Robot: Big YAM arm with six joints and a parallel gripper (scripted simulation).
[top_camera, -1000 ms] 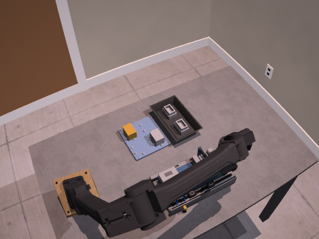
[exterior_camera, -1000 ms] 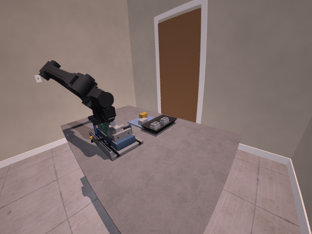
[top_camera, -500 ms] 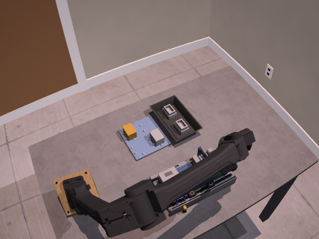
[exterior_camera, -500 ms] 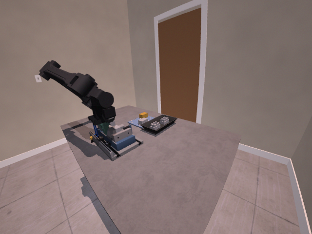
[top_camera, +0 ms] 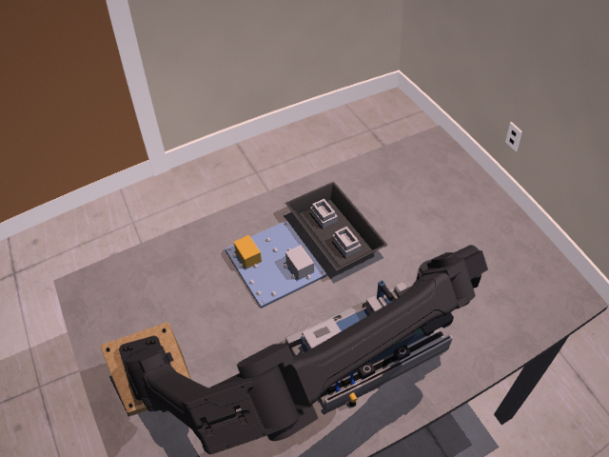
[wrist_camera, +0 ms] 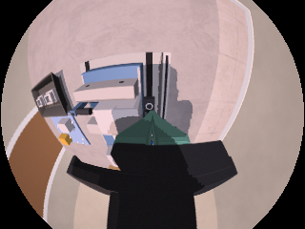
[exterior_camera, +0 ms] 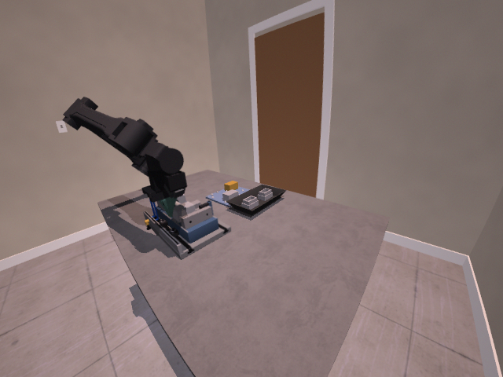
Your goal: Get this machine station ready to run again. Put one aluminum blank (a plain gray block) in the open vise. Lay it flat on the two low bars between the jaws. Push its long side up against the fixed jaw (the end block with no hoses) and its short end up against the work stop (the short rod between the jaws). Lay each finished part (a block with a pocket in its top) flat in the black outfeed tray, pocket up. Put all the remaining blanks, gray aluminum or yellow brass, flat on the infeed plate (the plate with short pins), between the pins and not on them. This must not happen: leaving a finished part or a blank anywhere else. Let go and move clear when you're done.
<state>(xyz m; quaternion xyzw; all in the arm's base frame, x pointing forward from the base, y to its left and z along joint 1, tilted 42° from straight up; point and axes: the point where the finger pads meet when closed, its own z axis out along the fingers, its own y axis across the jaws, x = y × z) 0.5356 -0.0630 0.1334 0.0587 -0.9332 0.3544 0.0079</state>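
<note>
Right now the gray rail is 7 cm behind my hand, 3 cm to the right of it and 7 cm below it. The rest, counted from my hand: yellow brass blank: 25 cm behind, 38 cm to the left, 8 cm below; then blue vise: 8 cm behind, 6 cm to the left, 7 cm below.
</note>
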